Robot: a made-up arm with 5 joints.
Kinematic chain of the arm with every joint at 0, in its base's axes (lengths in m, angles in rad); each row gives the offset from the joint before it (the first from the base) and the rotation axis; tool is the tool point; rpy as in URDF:
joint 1: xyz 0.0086 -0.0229 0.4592 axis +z
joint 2: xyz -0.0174 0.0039 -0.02 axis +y
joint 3: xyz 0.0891 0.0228 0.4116 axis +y
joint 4: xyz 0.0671 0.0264 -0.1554 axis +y
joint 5: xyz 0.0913 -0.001 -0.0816 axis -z
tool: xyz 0.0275 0.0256 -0.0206 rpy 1.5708 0 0
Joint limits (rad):
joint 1: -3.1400..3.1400
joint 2: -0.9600..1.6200
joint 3: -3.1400..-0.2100
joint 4: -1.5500..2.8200
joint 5: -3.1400..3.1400
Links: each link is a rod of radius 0.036 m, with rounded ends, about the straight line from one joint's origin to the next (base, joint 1, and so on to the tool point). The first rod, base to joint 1, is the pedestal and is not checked.
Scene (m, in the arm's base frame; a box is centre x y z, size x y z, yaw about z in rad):
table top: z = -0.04
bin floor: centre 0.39 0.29 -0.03 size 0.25 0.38 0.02 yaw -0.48
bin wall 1: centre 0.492 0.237 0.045 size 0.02 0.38 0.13 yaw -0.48
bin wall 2: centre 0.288 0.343 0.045 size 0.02 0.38 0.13 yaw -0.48
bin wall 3: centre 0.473 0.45 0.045 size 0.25 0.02 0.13 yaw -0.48
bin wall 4: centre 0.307 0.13 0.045 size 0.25 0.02 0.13 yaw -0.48
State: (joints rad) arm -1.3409 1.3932 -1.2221 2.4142 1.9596
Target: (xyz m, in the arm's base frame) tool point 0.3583 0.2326 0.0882
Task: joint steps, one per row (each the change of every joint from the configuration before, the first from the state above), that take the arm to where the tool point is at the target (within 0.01 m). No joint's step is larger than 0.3 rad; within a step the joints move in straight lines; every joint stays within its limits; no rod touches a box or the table.
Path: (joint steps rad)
1: 0.2752 -0.0101 -0.0759 -0.0660 -0.0250
2: 0.2751 -0.0100 -0.0759 -0.0660 -0.0249
3: 0.2752 -0.0101 -0.0759 -0.0659 -0.0250
4: 0.2752 -0.0100 -0.0759 -0.0660 -0.0250
5: 0.2751 -0.0101 -0.0758 -0.0660 -0.0249
6: 0.2752 -0.0100 -0.0759 -0.0660 -0.0250
7: 0.2752 -0.0101 -0.0759 -0.0659 -0.0250
8: -0.0018 0.2727 -0.2047 -0.2256 -0.0379

